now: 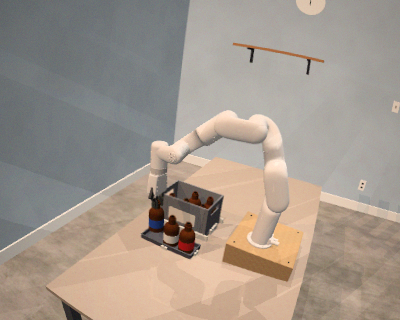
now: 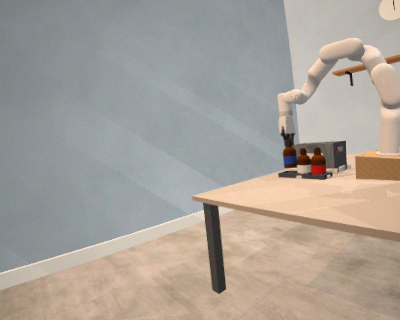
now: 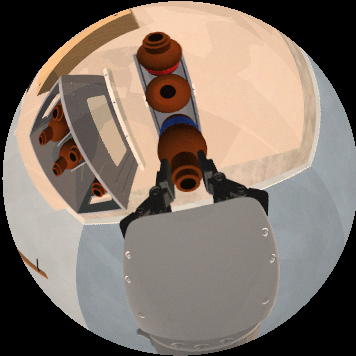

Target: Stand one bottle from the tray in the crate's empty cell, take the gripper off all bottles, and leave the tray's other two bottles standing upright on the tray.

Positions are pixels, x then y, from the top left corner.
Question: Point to a red-label bottle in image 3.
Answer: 158,53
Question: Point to a pale crate strip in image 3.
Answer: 109,80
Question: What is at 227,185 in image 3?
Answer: The gripper.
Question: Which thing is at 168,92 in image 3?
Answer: A white-label bottle.
